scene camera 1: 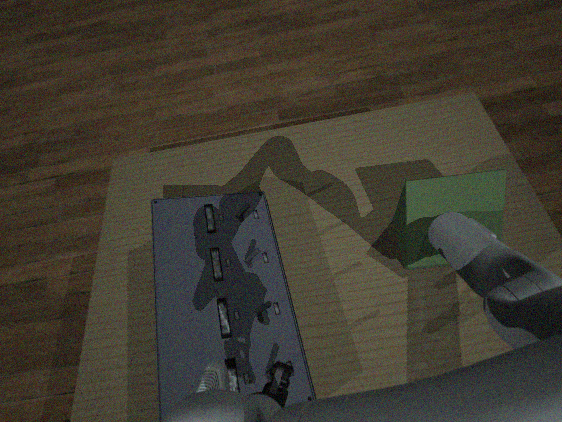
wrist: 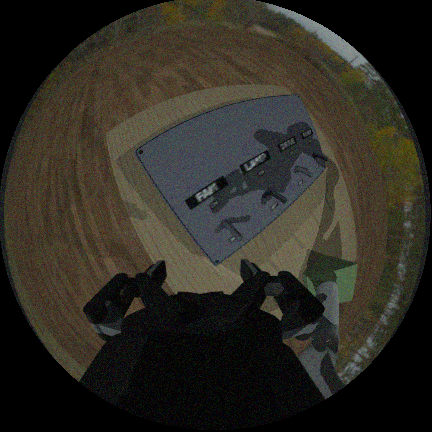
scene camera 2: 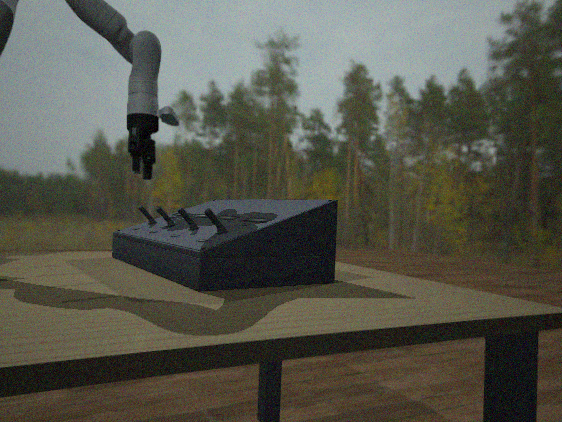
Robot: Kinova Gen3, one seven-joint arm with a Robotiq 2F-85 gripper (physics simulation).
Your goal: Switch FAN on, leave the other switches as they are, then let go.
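Frame: origin at the arm's base, x down, y right, z back, level; metres.
Where they show: gripper, fingertip midpoint: point(wrist: 202, 268) point(scene camera 2: 142, 176); arm's base, origin of the base link: point(scene camera 1: 449, 231) point(wrist: 326, 289).
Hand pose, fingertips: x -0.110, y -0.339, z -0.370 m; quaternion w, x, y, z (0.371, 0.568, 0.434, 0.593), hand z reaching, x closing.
Observation:
Things, the pixels of their top centre, and the offset from my fingertips. "pt": a spot on its surface instead. Level surfaces: height alone.
- FAN label, middle of its top: point(wrist: 206, 191) point(scene camera 1: 232, 381) dz -0.089, dx +0.084, dy +0.049 m
- FAN lever, surface spot: point(wrist: 233, 230) point(scene camera 2: 147, 210) pt dz -0.009, dx +0.082, dy +0.067 m
- LAMP lever, middle of its top: point(wrist: 282, 193) point(scene camera 1: 261, 305) point(scene camera 2: 165, 206) dz -0.035, dx +0.070, dy +0.184 m
- LAMP label, middle of its top: point(wrist: 256, 160) point(scene camera 1: 223, 317) dz -0.116, dx +0.084, dy +0.166 m
- wooden table, its level: dx +0.196 m
The dark blue sloped panel point(scene camera 1: 180, 300) point(scene camera 2: 270, 260) point(wrist: 195, 150) carries a row of levers. The FAN label point(wrist: 206, 193) is readable in the wrist view. The FAN lever point(scene camera 1: 274, 354) point(scene camera 2: 147, 215) point(wrist: 233, 230) leans towards the panel's low edge. The LAMP lever point(scene camera 2: 165, 217) and the two levers point(scene camera 2: 188, 220) point(scene camera 2: 215, 221) beyond it lean the same way. The LAMP label point(wrist: 255, 162) shows; the two farther labels are blurred. My gripper point(scene camera 1: 281, 372) point(scene camera 2: 142, 175) point(wrist: 202, 268) is open and empty, above the FAN end, apart from the levers. In scene camera 1 the arm hides the panel's bottom end.
The panel stands on a wooden table point(scene camera 1: 340, 330) point(scene camera 2: 150, 345). A green block point(scene camera 1: 455, 195) point(wrist: 347, 280) stands to its right in scene camera 1, partly behind a grey arm link point(scene camera 1: 462, 240). Arm shadows fall across the panel and table.

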